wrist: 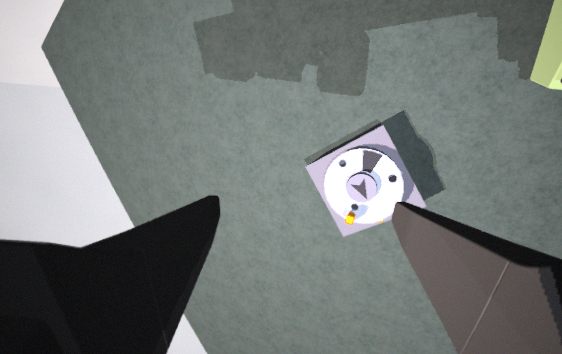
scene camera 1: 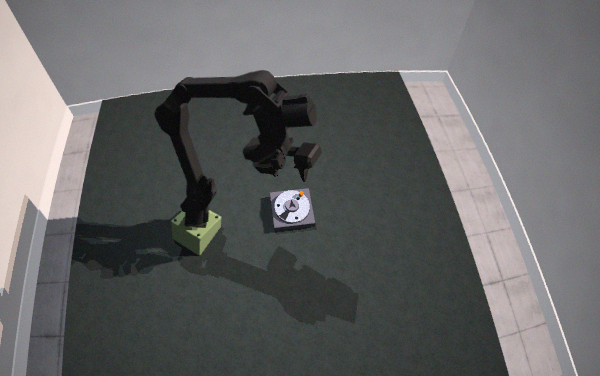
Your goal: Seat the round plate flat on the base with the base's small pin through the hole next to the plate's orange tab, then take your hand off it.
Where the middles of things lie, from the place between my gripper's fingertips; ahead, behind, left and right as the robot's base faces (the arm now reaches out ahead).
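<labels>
Here is my hand, 23 cm above the round plate (scene camera 1: 282, 212), 5 cm to the right of it and 1 cm short of it. The central hub (wrist: 361, 187) is 24 cm below my hand, 1 cm ahead of it and 5 cm to the left of it, while the square grey-purple base (wrist: 378, 139) sits 26 cm below my hand, 5 cm to the left of it and 1 cm ahead of it.
</labels>
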